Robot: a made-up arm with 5 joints.
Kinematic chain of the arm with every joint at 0, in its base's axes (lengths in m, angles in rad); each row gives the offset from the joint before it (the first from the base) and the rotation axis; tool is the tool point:
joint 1: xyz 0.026 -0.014 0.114 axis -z
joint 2: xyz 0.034 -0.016 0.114 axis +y
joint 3: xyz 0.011 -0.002 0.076 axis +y
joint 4: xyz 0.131 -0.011 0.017 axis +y
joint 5: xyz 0.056 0.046 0 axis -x
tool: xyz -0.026 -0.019 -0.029
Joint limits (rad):
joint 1: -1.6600..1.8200
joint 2: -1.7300..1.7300
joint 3: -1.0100..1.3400
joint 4: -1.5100..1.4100
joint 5: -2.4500..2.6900
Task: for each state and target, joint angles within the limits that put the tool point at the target. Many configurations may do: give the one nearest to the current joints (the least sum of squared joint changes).
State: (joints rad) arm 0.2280 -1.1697 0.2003 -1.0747 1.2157
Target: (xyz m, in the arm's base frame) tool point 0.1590 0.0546 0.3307
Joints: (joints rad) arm -0.5930 -0.5891 0.6605 -0.9607 1.1050
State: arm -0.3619 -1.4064 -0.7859 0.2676 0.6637
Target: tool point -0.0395 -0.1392 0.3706
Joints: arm -0.9726 -1.4365 -0.8228 0.2531 0.7168
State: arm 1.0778 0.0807 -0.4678 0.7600 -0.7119
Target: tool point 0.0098 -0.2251 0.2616
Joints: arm 1.7337 0.4255 -0.4069 0.6022 -0.6162
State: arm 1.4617 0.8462 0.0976 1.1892 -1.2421
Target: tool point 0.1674 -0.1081 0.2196
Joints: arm 0.8157 0.4741 0.0487 1.3564 -1.2479
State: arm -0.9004 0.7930 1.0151 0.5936 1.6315
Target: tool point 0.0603 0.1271 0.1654
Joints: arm -1.4264 0.1035 0.9442 0.6715 1.4776
